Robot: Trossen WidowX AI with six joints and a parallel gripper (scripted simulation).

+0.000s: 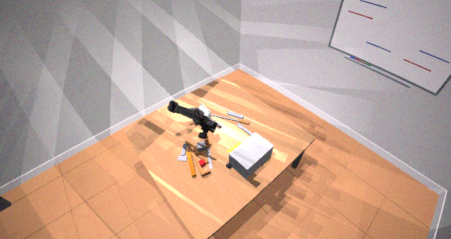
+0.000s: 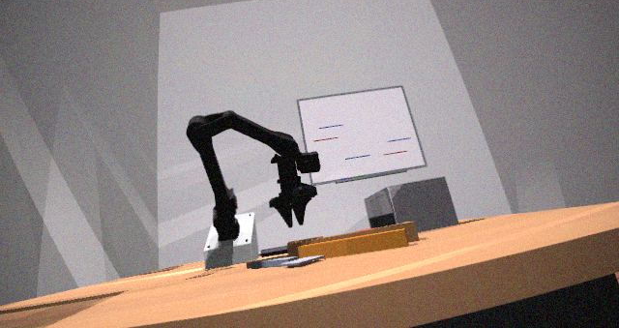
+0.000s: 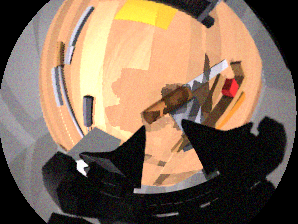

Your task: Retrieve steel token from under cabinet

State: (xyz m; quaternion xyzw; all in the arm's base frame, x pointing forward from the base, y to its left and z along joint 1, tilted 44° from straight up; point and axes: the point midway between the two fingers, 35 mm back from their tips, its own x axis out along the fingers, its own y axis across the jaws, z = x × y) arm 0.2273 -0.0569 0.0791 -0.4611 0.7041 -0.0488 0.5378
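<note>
My gripper tip is now 70 mm to the left of the grey block, 60 mm above it and 20 mm short of it. Round my gripper tip: orange bar (240 mm to the right, 120 mm ahead, 60 mm below); then thin wooden stick (130 mm to the right, 70 mm below, 30 mm ahead); then red block (170 mm ahead, 160 mm to the right, 60 mm below).
</note>
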